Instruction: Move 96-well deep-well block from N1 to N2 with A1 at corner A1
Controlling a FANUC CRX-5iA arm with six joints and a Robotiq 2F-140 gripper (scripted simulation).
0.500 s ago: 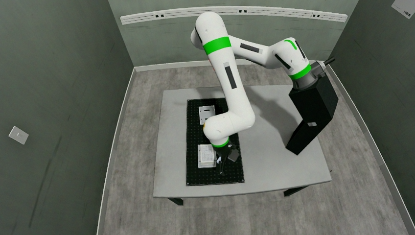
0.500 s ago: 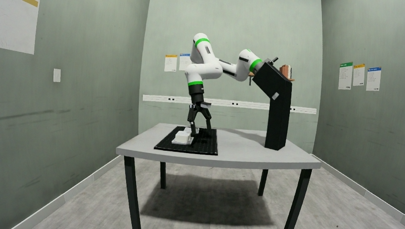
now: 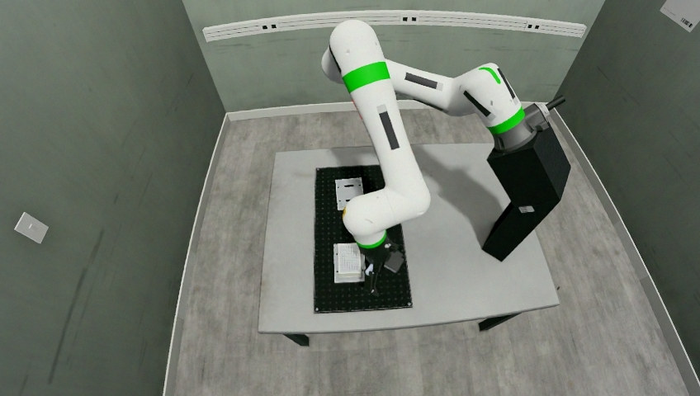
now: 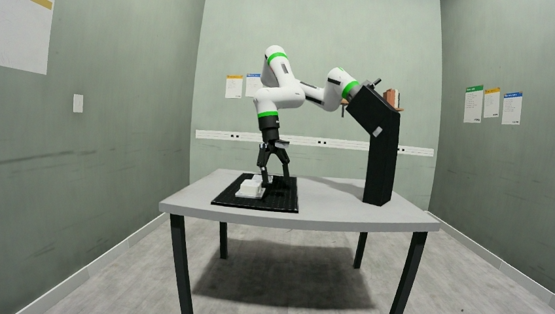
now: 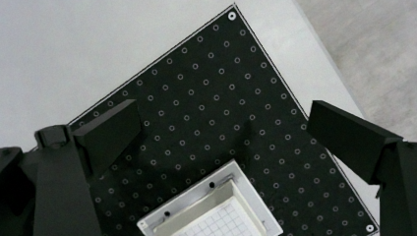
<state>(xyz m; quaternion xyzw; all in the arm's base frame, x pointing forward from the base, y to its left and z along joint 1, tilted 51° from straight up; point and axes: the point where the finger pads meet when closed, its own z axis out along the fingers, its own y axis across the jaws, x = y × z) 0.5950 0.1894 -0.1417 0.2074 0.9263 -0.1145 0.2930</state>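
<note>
The white 96-well deep-well block is 120 mm ahead of my hand, 110 mm to the right of it and 80 mm below it. The rest, counted from my hand: plate nest N2: 440 mm to the right, 100 mm below, 90 mm ahead; plate nest N1: 120 mm ahead, 110 mm to the right, 100 mm below.
</note>
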